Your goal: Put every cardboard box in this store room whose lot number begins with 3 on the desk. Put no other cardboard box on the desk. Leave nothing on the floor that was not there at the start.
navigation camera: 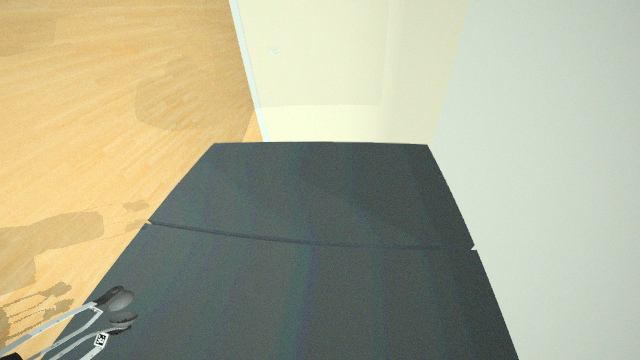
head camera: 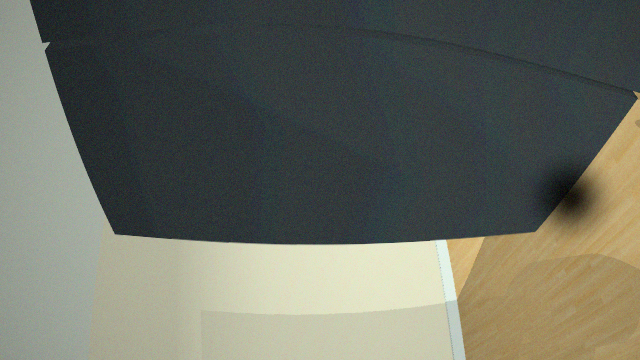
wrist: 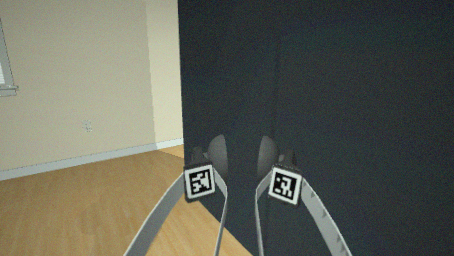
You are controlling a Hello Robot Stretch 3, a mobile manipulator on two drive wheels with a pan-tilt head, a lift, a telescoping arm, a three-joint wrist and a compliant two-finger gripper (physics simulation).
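Frame: origin at the robot's base, x right, y ahead, z up, level; centimetres.
Seen in the pictures: gripper, between the fingertips: [navigation camera: 133, 302].
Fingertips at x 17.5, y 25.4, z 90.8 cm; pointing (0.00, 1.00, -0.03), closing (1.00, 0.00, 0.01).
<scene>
A point is followed by its place in that frame.
My gripper [navigation camera: 122, 309] {x 17.5, y 25.4, z 90.8 cm} [wrist: 243, 152] {x 17.5, y 25.4, z 90.8 cm} is open, with a gap between its two grey rubber fingertips and nothing between them. In the wrist view it stands in front of a large dark panelled unit [head camera: 300, 150] {x 3.0, y 128.1, z 118.5 cm} [navigation camera: 320, 195] {x 9.1, y 120.8, z 110.0 cm} [wrist: 360, 100], whose flat surface fills the right side. In the navigation view the fingers show at the lower left, overlapping the unit's edge. How far the fingertips are from the unit I cannot tell. No cardboard box, lot number or desk shows in the three views.
A pale grey wall [head camera: 45, 200] {x -20.3, y 192.7, z 243.8 cm} [navigation camera: 540, 150] {x -22.4, y 116.2, z 243.8 cm} runs along one side of the unit. A cream wall [head camera: 320, 280] {x -71.0, y 266.8, z 90.3 cm} [navigation camera: 325, 60] {x -130.9, y 217.0, z 99.0 cm} [wrist: 75, 65] with a white baseboard stands beyond it. Wooden floor [head camera: 550, 310] {x -64.7, y 144.3, z 0.0 cm} [navigation camera: 100, 125] {x -27.1, y 69.9, z 0.0 cm} [wrist: 100, 215] lies on the other side. A window edge [wrist: 7, 75] shows at the far left.
</scene>
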